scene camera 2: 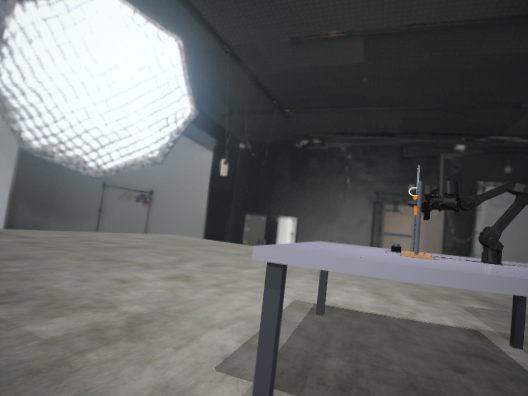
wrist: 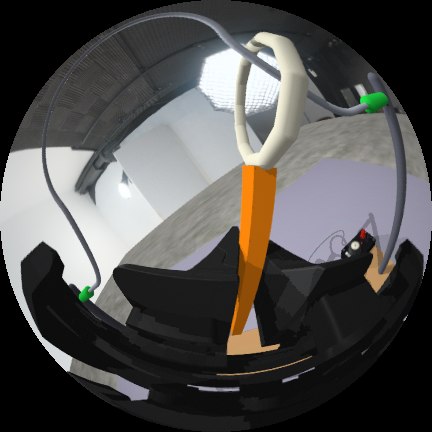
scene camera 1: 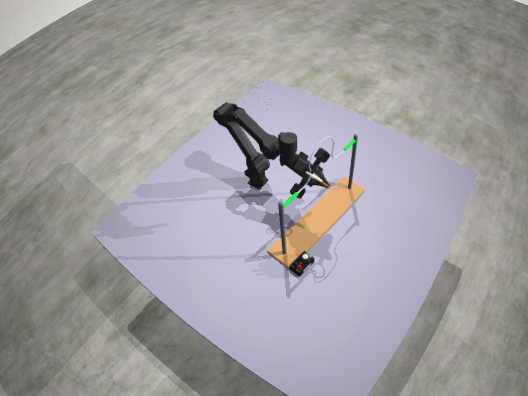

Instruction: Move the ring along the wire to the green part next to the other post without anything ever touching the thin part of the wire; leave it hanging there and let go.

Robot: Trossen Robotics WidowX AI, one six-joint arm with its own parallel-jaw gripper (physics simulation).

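Pixels of known places: gripper, fingertip midpoint: [scene camera 2: 407, 203] [wrist: 239, 231] [scene camera 1: 329, 187]; arm's base at its link origin: [scene camera 2: 491, 263] [scene camera 1: 258, 181].
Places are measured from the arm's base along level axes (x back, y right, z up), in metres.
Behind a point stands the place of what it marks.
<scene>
My gripper [scene camera 1: 323, 181] {x -0.358, y 0.037, z 0.242 m} [wrist: 239, 231] {x -0.358, y 0.037, z 0.242 m} is shut on the orange handle [scene camera 2: 415, 205] [wrist: 258, 205] {x -0.314, y 0.050, z 0.271 m} of the cream ring [scene camera 1: 314, 176] {x -0.331, y 0.090, z 0.327 m} [scene camera 2: 413, 187] {x -0.326, y 0.088, z 0.324 m} [wrist: 293, 95]. The grey wire [scene camera 1: 327, 137] {x -0.321, y 0.001, z 0.418 m} [wrist: 46, 120] passes through the ring's upper part in the wrist view; whether they touch cannot be told. In scene camera 1 the ring is seen nearly edge-on, beyond the near green part [scene camera 1: 290, 199] {x -0.301, y 0.179, z 0.287 m} [wrist: 374, 102]. The other green part [scene camera 1: 349, 145] {x -0.338, y -0.135, z 0.287 m} [wrist: 86, 294] {x -0.327, y -0.109, z 0.283 m} is at the far post [scene camera 1: 353, 162] {x -0.345, y -0.173, z 0.170 m}. The wire arches up between ring and far post. The handle's lower end is partly hidden by the fingers.
The near post [scene camera 1: 283, 230] {x -0.301, y 0.223, z 0.170 m} [wrist: 400, 170] and far post stand on an orange-brown board [scene camera 1: 325, 215] {x -0.329, y -0.003, z 0.012 m} [wrist: 242, 344] {x -0.353, y -0.082, z 0.012 m}. A black box [scene camera 1: 302, 264] {x -0.383, y 0.230, z 0.030 m} [scene camera 2: 396, 248] {x -0.378, y 0.183, z 0.019 m} [wrist: 358, 244] {x -0.370, y 0.211, z 0.045 m} with a red part and a white part sits beside the near post, with a thin cable, on the lilac table [scene camera 1: 200, 280] {x -0.114, y 0.487, z 0.000 m}.
</scene>
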